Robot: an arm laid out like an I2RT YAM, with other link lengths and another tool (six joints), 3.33 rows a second.
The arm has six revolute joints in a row. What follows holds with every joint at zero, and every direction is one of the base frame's.
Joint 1 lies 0.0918 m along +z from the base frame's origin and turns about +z.
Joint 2 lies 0.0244 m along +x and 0.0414 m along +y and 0.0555 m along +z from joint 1 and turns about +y.
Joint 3 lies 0.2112 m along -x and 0.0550 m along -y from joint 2 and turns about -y.
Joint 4 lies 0.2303 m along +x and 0.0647 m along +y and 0.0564 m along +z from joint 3 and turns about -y.
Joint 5 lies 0.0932 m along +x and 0.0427 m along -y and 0.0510 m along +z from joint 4 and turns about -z.
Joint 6 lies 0.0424 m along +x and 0.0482 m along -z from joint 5 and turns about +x.
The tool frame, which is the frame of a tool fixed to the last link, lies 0.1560 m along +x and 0.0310 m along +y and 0.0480 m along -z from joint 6; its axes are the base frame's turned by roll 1.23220, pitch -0.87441 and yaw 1.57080 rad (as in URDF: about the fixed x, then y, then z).
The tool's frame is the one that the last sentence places.
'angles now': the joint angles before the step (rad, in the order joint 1, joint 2, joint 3, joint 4, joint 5, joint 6). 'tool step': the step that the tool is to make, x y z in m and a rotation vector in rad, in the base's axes. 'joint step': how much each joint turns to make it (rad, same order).
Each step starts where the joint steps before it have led.
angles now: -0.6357 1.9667 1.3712 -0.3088 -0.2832 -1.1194
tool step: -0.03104 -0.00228 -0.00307 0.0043 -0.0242 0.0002
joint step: -0.0653 -0.1084 -0.1671 0.0623 -0.0550 -0.0420
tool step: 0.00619 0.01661 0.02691 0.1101 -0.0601 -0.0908
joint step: 0.0054 -0.0713 0.0104 -0.0498 -0.0343 0.1625
